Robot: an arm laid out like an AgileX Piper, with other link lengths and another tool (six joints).
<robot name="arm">
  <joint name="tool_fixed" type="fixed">
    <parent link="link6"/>
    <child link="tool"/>
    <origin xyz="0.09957 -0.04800 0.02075" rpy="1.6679 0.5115 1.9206"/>
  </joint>
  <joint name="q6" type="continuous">
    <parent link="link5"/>
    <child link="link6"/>
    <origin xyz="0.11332 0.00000 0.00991" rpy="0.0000 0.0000 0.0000"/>
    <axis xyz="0.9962 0 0.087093"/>
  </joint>
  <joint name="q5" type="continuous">
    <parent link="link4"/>
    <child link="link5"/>
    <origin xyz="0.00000 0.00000 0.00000" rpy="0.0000 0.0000 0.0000"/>
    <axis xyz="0 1 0"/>
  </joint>
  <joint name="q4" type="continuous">
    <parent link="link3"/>
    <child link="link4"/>
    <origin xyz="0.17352 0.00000 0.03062" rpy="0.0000 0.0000 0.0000"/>
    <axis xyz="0.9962 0 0.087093"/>
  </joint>
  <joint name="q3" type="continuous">
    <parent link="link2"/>
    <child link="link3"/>
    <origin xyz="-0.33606 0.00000 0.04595" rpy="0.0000 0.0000 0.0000"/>
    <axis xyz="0 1 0"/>
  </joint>
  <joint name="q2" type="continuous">
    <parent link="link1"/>
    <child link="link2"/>
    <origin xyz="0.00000 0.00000 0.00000" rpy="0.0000 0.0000 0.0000"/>
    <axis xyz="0 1 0"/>
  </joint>
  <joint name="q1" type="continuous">
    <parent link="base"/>
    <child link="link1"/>
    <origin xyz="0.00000 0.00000 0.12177" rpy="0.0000 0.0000 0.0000"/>
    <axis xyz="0 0 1"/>
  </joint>
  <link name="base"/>
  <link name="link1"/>
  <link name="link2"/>
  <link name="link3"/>
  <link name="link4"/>
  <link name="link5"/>
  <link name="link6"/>
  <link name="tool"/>
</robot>
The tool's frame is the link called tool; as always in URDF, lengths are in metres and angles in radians. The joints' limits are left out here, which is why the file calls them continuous.
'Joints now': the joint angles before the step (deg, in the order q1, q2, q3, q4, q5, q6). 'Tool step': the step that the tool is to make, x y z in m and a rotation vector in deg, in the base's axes. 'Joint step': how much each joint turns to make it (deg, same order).
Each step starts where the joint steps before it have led.
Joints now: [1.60 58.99 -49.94 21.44 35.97 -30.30]
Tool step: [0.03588 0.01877 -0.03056 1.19 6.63 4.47]
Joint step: [0.45 9.60 -0.40 7.60 -0.57 -8.40]
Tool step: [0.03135 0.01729 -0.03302 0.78 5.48 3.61]
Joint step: [1.37 9.14 -0.32 5.92 -1.57 -6.81]
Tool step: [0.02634 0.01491 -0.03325 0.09 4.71 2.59]
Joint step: [1.73 8.44 -0.96 3.79 -1.65 -4.49]
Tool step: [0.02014 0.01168 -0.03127 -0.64 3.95 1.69]
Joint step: [1.75 7.22 -1.35 1.58 -1.55 -2.04]
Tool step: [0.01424 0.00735 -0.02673 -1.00 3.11 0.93]
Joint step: [1.29 5.70 -1.38 0.16 -1.26 -0.46]
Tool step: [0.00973 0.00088 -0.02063 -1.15 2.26 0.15]
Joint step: [0.40 4.11 -1.11 -0.74 -0.92 0.34]
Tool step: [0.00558 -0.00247 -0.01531 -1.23 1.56 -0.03]
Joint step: [0.01 2.77 -0.53 -1.11 -0.84 0.48]
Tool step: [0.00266 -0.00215 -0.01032 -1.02 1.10 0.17]
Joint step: [0.00 1.76 -0.30 -1.19 -0.47 0.54]
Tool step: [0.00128 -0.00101 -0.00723 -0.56 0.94 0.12]
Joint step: [0.00 1.22 -0.30 -0.82 -0.06 0.50]
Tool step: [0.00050 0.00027 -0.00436 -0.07 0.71 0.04]
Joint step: [0.00 0.76 -0.27 -0.18 0.22 0.20]
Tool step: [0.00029 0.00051 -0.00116 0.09 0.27 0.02]
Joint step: [0.00 0.25 -0.21 -0.01 0.24 0.08]
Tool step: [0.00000 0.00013 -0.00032 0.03 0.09 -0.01]
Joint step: [0.00 0.06 -0.05 -0.01 0.08 0.05]
